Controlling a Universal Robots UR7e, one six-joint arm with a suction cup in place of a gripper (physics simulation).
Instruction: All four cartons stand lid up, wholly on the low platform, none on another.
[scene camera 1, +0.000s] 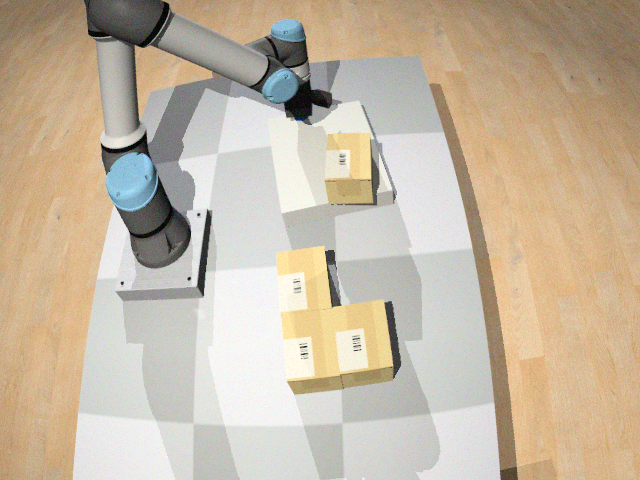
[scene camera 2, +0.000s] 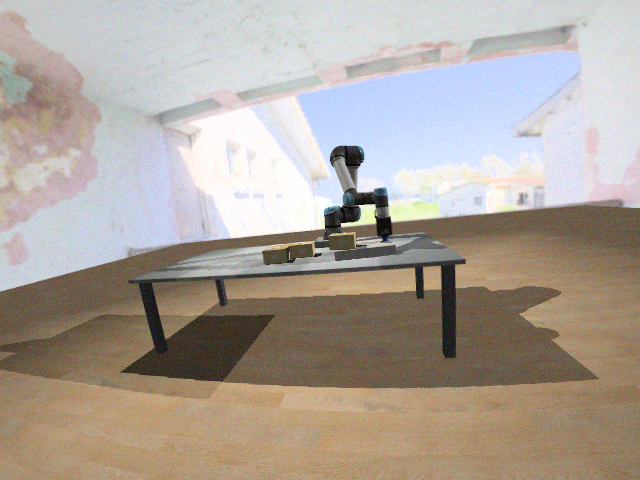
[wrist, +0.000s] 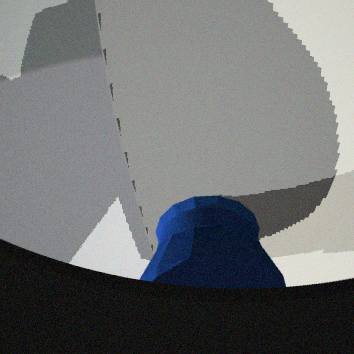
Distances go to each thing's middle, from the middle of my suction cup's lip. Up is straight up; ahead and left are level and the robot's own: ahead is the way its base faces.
Now: suction cup 140 mm to the left of the low platform (scene camera 1: 299, 148), 40 mm short of it and 40 mm above it.
